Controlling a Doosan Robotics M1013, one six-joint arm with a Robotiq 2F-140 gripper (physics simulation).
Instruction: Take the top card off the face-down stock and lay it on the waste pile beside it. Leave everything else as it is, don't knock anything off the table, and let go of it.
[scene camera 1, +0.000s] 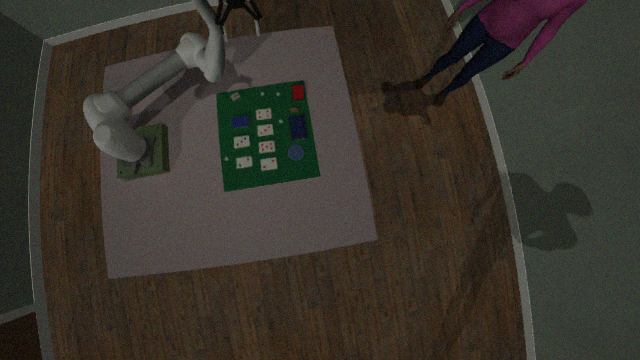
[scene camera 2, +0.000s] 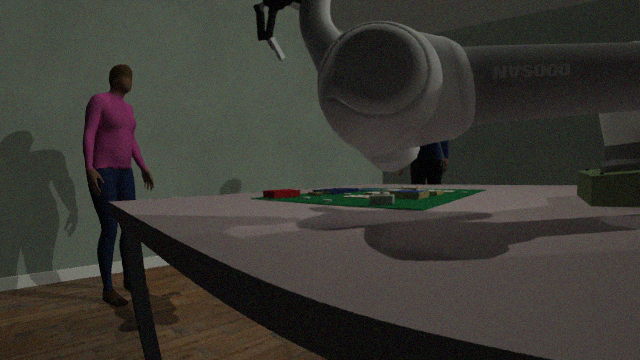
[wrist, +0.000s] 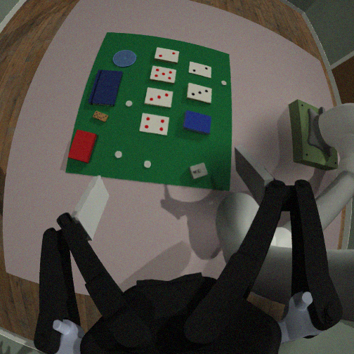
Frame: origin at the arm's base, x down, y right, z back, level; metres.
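Where they show: gripper, fingertip midpoint: (scene camera 1: 242, 38); arm's base, origin of the base link: (scene camera 1: 139, 151).
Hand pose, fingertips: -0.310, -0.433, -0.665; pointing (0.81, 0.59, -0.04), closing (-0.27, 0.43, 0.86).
Note:
Things, the pixels of their centre, and the offset from my fingertips, as dx, dy, dz. Level surfaces: height alone.
- green mat, its level: dx +0.382
- white face-up card with three black pips, body centre: (scene camera 1: 241, 141) +0.371, +0.369, +0.079
- white card with four red pips, body centre: (scene camera 1: 263, 114) +0.380, +0.201, -0.037
- red box, body centre: (scene camera 2: 281, 193) (scene camera 1: 298, 92) +0.372, +0.064, -0.235
- dark blue case, body centre: (scene camera 2: 336, 191) (scene camera 1: 298, 127) +0.376, +0.284, -0.242
- blue disc, body centre: (scene camera 1: 295, 152) +0.380, +0.431, -0.230
- grey block, body centre: (scene camera 2: 382, 197) (scene camera 1: 235, 96) +0.368, +0.092, +0.137
The face-down stock (scene camera 1: 240, 121) (scene camera 2: 411, 194) (wrist: 197, 122) is a blue-backed stack on the green mat (scene camera 1: 250, 182) (wrist: 175, 181). Beside it lies a white face-up card with three black pips (scene camera 1: 241, 142) (wrist: 199, 93). On another side lies a white card with four red pips (scene camera 1: 263, 114) (wrist: 154, 124). I cannot tell for certain which is the waste pile. My gripper (scene camera 1: 242, 35) (wrist: 167, 172) is open and empty, high above the table and off to the side of the mat; part of it shows in scene camera 2.
A red box (scene camera 1: 298, 92) (scene camera 2: 281, 193) (wrist: 82, 146), a dark blue case (scene camera 1: 298, 127) (wrist: 106, 87), a blue disc (scene camera 1: 295, 153) (wrist: 124, 58), a grey block (scene camera 1: 235, 96) (scene camera 2: 382, 200) (wrist: 198, 170), small white pieces and other face-up cards lie on the mat. People stand beyond the table.

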